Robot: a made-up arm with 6 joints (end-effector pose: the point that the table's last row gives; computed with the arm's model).
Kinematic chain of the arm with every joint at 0, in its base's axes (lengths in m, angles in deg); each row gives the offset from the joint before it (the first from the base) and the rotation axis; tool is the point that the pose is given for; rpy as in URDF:
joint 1: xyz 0 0 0.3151 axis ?
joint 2: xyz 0 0 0 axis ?
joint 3: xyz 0.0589 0 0.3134 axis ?
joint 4: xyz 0.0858 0 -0.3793 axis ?
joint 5: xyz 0 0 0 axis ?
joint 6: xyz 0.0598 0 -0.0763 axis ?
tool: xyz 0 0 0 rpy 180 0 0
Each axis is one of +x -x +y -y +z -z.
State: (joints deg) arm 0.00 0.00 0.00 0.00 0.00 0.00
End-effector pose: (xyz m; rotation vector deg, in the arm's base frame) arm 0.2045 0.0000 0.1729 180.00 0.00 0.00
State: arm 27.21 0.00 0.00 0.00 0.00 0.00
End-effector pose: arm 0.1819 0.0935 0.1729 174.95 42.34 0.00
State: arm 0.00 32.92 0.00 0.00 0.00 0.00
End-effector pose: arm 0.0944 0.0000 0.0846 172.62 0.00 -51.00
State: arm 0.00 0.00 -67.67 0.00 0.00 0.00
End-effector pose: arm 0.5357 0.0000 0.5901 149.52 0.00 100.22
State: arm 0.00 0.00 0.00 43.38 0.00 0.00
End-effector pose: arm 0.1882 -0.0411 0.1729 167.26 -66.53 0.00
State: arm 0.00 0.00 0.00 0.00 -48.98 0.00
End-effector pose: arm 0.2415 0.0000 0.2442 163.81 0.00 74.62
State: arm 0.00 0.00 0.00 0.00 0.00 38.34
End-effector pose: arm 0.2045 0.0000 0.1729 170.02 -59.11 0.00
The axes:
joint 1: +z
joint 2: +y
joint 3: +y
joint 4: -z
joint 5: +y
joint 6: -z

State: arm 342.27 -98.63 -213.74 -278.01 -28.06 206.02
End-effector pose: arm -0.5618 0.0874 -0.0282 -128.44 -84.27 69.61
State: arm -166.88 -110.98 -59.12 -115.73 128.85 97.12
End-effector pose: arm 0.3451 0.1701 0.6523 -123.43 16.66 -13.01
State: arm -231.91 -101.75 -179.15 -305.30 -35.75 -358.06
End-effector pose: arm 0.4863 -0.4973 0.0950 83.78 87.96 29.94
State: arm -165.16 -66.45 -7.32 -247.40 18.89 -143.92
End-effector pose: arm -0.2094 -0.0251 0.4333 49.15 -85.20 3.62
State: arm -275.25 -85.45 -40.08 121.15 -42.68 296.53
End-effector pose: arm 0.0809 -0.0150 0.6577 -83.34 16.91 -48.54
